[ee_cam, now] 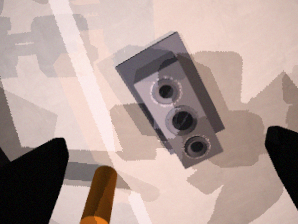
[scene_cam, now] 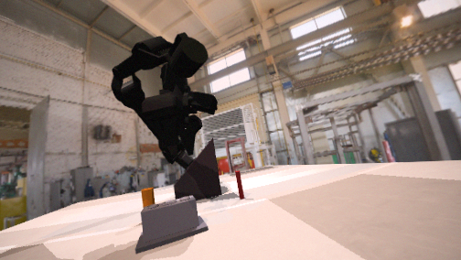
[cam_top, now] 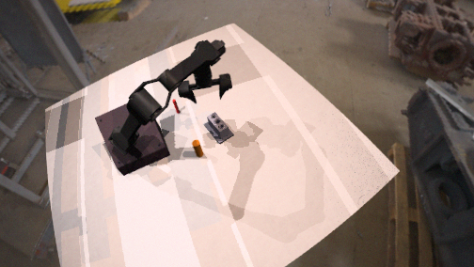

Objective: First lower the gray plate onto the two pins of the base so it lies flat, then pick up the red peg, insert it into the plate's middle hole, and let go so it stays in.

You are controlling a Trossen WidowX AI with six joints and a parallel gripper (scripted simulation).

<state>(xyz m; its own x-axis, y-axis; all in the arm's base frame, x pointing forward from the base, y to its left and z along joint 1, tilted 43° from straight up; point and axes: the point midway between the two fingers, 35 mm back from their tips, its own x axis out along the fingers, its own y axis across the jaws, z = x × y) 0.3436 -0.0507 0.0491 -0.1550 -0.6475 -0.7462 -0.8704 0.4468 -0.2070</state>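
The red peg lies 90 mm behind my gripper tip, 160 mm to the left of it and 110 mm below it. The rest, counted from my gripper tip: orange cylinder: 120 mm behind, 90 mm to the right, 110 mm below; base: 40 mm to the right, 140 mm below; gray plate: 40 mm to the right, 100 mm below.
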